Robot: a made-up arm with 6 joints. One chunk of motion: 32 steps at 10 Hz.
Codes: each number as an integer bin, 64 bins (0 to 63) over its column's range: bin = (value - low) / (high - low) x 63, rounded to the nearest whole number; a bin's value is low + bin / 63 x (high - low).
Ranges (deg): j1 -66..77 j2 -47..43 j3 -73..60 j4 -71..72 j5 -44..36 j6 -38..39
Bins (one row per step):
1: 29 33 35 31 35 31
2: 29 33 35 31 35 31
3: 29 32 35 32 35 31
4: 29 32 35 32 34 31
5: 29 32 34 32 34 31
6: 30 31 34 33 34 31
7: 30 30 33 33 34 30
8: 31 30 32 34 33 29
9: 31 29 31 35 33 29
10: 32 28 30 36 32 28
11: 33 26 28 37 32 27
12: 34 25 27 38 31 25
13: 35 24 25 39 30 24
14: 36 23 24 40 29 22
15: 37 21 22 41 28 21
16: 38 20 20 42 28 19
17: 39 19 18 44 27 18
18: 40 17 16 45 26 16
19: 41 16 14 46 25 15
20: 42 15 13 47 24 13
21: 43 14 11 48 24 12
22: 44 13 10 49 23 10
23: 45 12 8 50 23 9
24: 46 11 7 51 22 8
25: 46 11 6 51 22 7
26: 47 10 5 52 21 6
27: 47 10 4 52 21 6
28: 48 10 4 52 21 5
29: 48 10 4 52 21 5
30: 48 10 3 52 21 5
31: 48 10 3 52 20 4
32: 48 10 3 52 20 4
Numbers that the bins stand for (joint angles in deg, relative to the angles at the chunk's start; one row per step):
1: -0.17 0.14 0.89 -0.63 0.44 -0.11
2: -0.17 0.14 0.89 -0.63 0.44 -0.11
3: -0.17 -1.29 0.89 1.63 0.44 -0.11
4: -0.17 -1.29 0.89 1.63 -0.83 -0.11
5: -0.17 -1.29 -1.22 1.63 -0.83 -0.11
6: 2.10 -2.71 -1.22 3.90 -0.83 -0.11
7: 2.10 -4.14 -3.33 3.90 -0.83 -1.33
8: 4.37 -4.14 -5.44 6.17 -2.10 -2.56
9: 4.37 -5.57 -7.56 8.44 -2.10 -2.56
10: 6.63 -7.00 -9.67 10.71 -3.37 -3.78
11: 8.90 -9.86 -13.89 12.98 -3.37 -5.00
12: 11.17 -11.29 -16.00 15.25 -4.63 -7.44
13: 13.44 -12.71 -20.22 17.52 -5.90 -8.67
14: 15.71 -14.14 -22.33 19.79 -7.17 -11.11
15: 17.98 -17.00 -26.56 22.06 -8.44 -12.33
16: 20.25 -18.43 -30.78 24.33 -8.44 -14.78
17: 22.52 -19.86 -35.00 28.87 -9.71 -16.00
18: 24.79 -22.71 -39.22 31.14 -10.98 -18.44
19: 27.06 -24.14 -43.44 33.41 -12.25 -19.67
20: 29.33 -25.57 -45.56 35.68 -13.52 -22.11
21: 31.60 -27.00 -49.78 37.95 -13.52 -23.33
22: 33.87 -28.43 -51.89 40.22 -14.79 -25.78
23: 36.14 -29.86 -56.11 42.49 -14.79 -27.00
24: 38.41 -31.29 -58.22 44.76 -16.06 -28.22
25: 38.41 -31.29 -60.33 44.76 -16.06 -29.44
26: 40.68 -32.71 -62.44 47.03 -17.33 -30.67
27: 40.68 -32.71 -64.56 47.03 -17.33 -30.67
28: 42.95 -32.71 -64.56 47.03 -17.33 -31.89
29: 42.95 -32.71 -64.56 47.03 -17.33 -31.89
30: 42.95 -32.71 -66.67 47.03 -17.33 -31.89
31: 42.95 -32.71 -66.67 47.03 -18.60 -33.11
32: 42.95 -32.71 -66.67 47.03 -18.60 -33.11

